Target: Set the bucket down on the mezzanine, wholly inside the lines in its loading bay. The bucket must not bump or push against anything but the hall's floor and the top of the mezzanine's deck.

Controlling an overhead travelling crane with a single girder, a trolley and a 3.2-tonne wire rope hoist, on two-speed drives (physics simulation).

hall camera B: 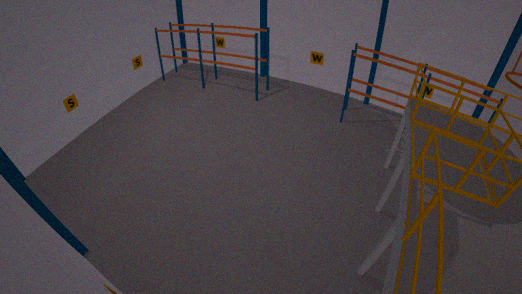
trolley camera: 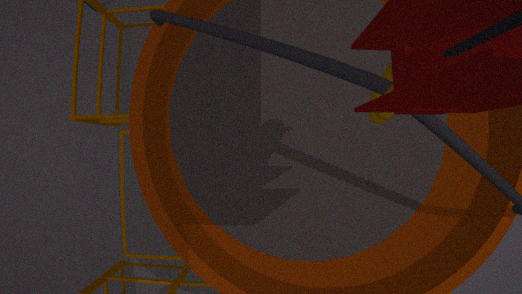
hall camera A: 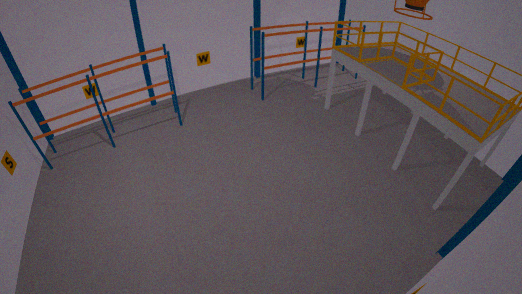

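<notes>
The orange bucket (hall camera A: 416,6) (hall camera B: 513,84) (trolley camera: 155,150) hangs in the air. Its base ring and dark outlet show at the top of hall camera A, and part of the ring at the right edge of hall camera B. My gripper, a yellow hook (trolley camera: 381,115) under the red block, holds the bucket's grey bail; the block hides part of it. The mezzanine (hall camera A: 440,122) (hall camera B: 404,200) is a raised deck on pale legs with yellow railings. A round shadow lies on its deck. The loading bay's lines cannot be made out.
A yellow railed cage (trolley camera: 74,75) stands left of the bucket in the trolley view, with more railing at lower left. An orange-and-blue rack (hall camera A: 263,65) (hall camera B: 349,80) stands behind the mezzanine, and another rack (hall camera A: 174,90) (hall camera B: 256,67) stands along the same wall.
</notes>
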